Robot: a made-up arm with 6 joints. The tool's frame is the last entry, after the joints.
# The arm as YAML. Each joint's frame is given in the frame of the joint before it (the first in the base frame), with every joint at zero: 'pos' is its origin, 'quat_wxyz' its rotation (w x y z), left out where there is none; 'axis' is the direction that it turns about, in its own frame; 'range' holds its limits. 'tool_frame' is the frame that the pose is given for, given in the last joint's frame.
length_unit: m
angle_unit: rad
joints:
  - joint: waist
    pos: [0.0, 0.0, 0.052]
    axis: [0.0, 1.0, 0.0]
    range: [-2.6, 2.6]
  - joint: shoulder
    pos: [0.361, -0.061, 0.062]
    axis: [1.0, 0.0, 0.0]
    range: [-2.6, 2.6]
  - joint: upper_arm
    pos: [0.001, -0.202, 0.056]
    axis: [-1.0, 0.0, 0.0]
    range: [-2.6, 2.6]
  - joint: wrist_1
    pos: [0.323, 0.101, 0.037]
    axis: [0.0, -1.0, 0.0]
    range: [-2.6, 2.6]
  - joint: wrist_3
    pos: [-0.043, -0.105, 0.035]
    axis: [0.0, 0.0, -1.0]
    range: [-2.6, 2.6]
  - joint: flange
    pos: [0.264, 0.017, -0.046]
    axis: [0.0, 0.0, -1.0]
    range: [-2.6, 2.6]
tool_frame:
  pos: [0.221, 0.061, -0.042]
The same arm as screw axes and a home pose.
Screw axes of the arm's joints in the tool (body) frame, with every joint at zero. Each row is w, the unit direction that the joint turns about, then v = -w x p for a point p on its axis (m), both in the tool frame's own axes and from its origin. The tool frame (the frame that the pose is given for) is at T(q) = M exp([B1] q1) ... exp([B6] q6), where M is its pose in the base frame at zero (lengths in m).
B1: w 0 1 0 v 0.102 0 -1.127
B2: w 1 0 0 v 0 -0.04 -0.128
B3: w -1 0 0 v 0 -0.016 -0.074
B4: w 0 -1 0 v 0.053 0 0.442
B5: w 0 0 -1 v 0.078 -0.485 0
B6: w 0 0 -1 v 0.061 -0.221 0
M: xyz 1.127 -0.189 0.154 (m) rpy 0 0 0 (rad, as in URDF)
Joint limits (rad, base to tool): -2.6..2.6 -2.6..2.6 -2.6..2.6 -2.6..2.6 -2.6..2.6 -2.6..2.6

